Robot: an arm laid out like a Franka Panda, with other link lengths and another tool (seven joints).
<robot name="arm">
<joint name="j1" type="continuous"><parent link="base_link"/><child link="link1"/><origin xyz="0 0 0.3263" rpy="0 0 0"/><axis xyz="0 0 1"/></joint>
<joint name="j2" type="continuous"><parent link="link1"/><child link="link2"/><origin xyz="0 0 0" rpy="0 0 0"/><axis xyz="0 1 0"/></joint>
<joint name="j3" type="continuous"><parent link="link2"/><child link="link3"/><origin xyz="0 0 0.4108" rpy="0 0 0"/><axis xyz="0 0 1"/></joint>
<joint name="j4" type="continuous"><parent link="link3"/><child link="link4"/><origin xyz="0.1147 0 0" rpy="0 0 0"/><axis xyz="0 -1 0"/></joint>
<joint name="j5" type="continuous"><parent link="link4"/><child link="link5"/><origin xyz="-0.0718 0 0.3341" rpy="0 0 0"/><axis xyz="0 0 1"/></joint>
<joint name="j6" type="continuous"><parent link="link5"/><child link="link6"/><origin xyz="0 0 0" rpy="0 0 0"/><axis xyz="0 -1 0"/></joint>
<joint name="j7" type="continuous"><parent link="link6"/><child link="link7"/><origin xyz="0.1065 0 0" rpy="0 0 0"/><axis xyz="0 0 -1"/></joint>
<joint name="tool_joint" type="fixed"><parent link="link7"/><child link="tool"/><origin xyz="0.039 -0.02 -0.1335" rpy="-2.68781 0 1.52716"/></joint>
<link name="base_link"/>
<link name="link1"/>
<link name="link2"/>
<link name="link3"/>
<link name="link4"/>
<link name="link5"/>
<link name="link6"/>
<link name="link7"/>
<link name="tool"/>
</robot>
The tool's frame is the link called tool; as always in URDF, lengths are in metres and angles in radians. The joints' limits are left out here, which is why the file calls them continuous.
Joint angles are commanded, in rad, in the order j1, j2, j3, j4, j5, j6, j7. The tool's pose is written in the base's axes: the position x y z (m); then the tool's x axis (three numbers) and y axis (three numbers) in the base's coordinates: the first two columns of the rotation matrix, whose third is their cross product. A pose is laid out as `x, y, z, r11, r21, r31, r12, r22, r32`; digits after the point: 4 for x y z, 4 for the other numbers.
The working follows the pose.
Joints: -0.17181, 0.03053, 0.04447, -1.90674, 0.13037, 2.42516, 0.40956
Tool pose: 0.6347, -0.1173, 0.6215, 0.5319, 0.7869, 0.3129, 0.8378, -0.5427, -0.0593
Where each joint sits with the arm in this pose, in the base's axes (m; each line is computed from the numbers above, not from the rounded line before):
j1: 0.0000 0.0000 0.3263
j2: 0.0000 0.0000 0.3263
j3: 0.0124 -0.0021 0.7369
j4: 0.1261 -0.0167 0.7334
j5: 0.4610 -0.0595 0.6807
j6: 0.4610 -0.0595 0.6807
j7: 0.5527 -0.0819 0.7300
the tool: 0.6347 -0.1173 0.6215

